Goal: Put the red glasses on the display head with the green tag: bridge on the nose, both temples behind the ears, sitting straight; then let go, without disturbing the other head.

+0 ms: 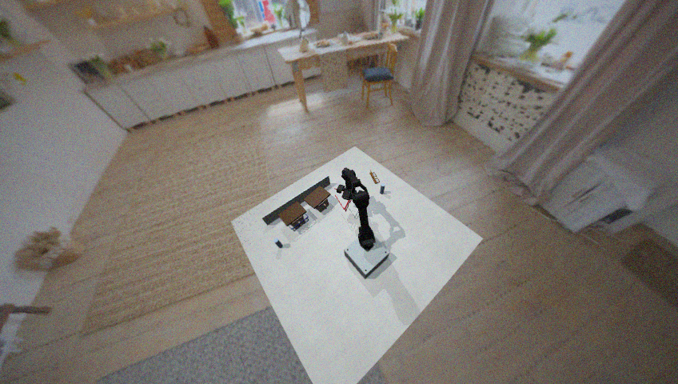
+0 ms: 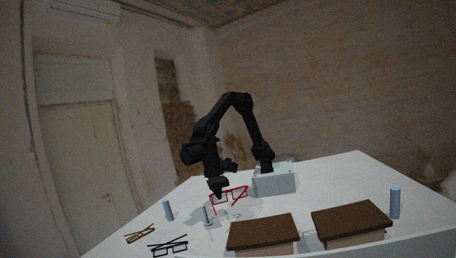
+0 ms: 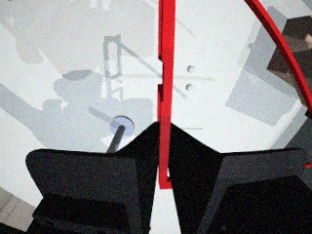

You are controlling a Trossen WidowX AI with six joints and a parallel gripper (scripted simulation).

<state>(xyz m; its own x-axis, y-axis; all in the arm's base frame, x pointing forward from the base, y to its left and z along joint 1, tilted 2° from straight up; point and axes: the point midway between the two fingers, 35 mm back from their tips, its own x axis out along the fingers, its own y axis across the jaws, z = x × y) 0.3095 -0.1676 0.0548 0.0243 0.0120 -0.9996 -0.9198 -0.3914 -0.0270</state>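
Now: gripper tip 10 cm above the thin grey post, 8 cm to the left of it and 3 cm past it.
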